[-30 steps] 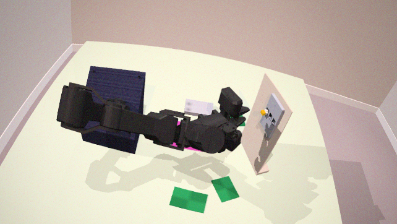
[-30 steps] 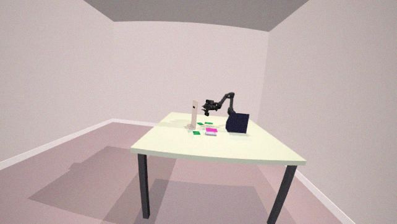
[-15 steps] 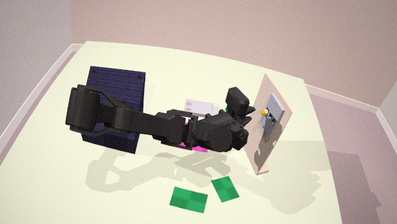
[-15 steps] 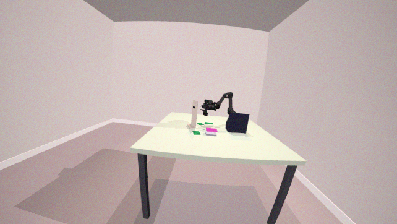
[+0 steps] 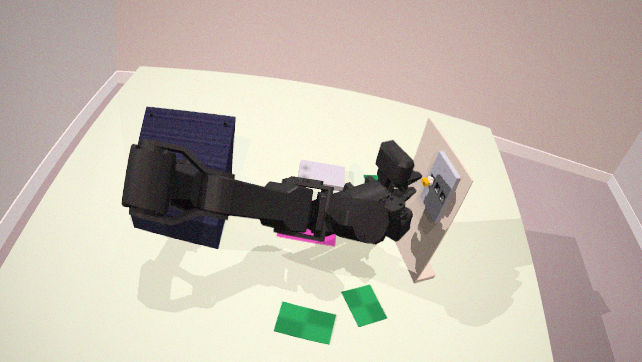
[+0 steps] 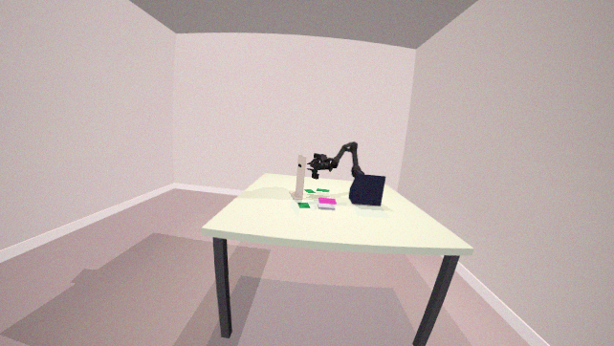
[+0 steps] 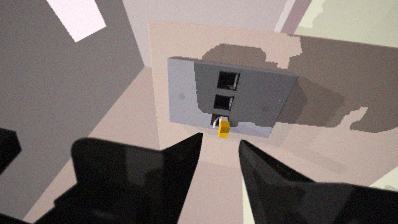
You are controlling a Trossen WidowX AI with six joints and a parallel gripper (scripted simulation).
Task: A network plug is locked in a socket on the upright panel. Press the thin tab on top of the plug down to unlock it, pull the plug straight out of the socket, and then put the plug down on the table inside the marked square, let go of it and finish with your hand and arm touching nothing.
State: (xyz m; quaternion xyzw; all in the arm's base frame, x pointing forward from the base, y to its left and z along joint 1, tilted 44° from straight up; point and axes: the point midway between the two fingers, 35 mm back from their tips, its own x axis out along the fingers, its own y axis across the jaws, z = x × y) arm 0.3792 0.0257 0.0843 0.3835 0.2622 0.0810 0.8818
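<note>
My gripper tip is 3 cm short of the network plug and 1 cm to the right of it. The rest, counted from my gripper tip: magenta square 16 cm behind, 9 cm to the left, 22 cm below; then upright panel 5 cm ahead, 1 cm to the left, 8 cm below.
</note>
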